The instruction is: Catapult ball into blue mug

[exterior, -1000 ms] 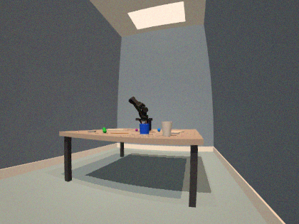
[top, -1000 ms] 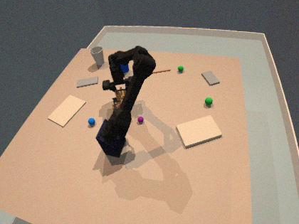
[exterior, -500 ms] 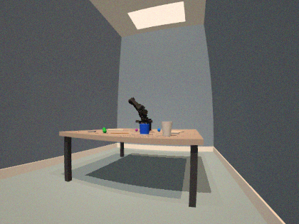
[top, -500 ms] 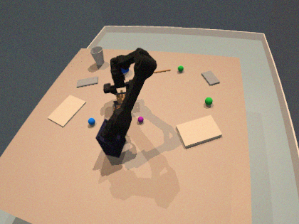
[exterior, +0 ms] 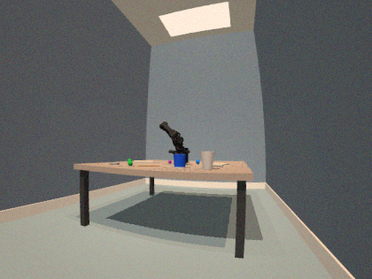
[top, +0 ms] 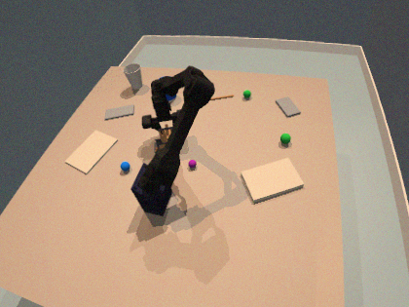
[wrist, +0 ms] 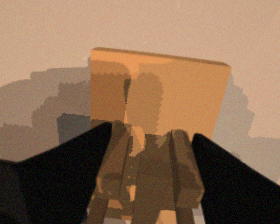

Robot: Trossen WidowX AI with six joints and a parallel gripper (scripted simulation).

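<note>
Right now the purple ball is 120 mm behind my gripper tip, 160 mm to the right of it and 20 mm below it. Also, from my gripper tip: blue ball (210 mm behind, 110 mm to the left, 10 mm below); then orange catapult (60 mm behind, 20 mm to the right, 20 mm above); then blue mug (260 mm ahead, 120 mm to the left).
</note>
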